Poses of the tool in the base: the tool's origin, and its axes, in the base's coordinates. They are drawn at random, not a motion.
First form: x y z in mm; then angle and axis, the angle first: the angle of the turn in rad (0 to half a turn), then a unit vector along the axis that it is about.
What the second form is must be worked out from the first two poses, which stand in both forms.
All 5 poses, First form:
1: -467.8 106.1 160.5 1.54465 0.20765 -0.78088 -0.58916
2: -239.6 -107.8 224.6 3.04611 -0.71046 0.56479 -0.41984
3: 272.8 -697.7 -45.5 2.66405 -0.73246 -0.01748 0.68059
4: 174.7 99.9 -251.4 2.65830 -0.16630 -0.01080 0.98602
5: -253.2 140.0 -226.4 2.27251 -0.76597 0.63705 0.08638
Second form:
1: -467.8 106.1 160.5 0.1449 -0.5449 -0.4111 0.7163
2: -239.6 -107.8 224.6 -0.7096 0.5641 -0.4194 0.0477
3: 272.8 -697.7 -45.5 -0.7117 -0.0170 0.6613 0.2365
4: 174.7 99.9 -251.4 -0.1615 -0.0105 0.9574 0.2393
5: -253.2 140.0 -226.4 -0.6948 0.5778 0.0784 0.4210
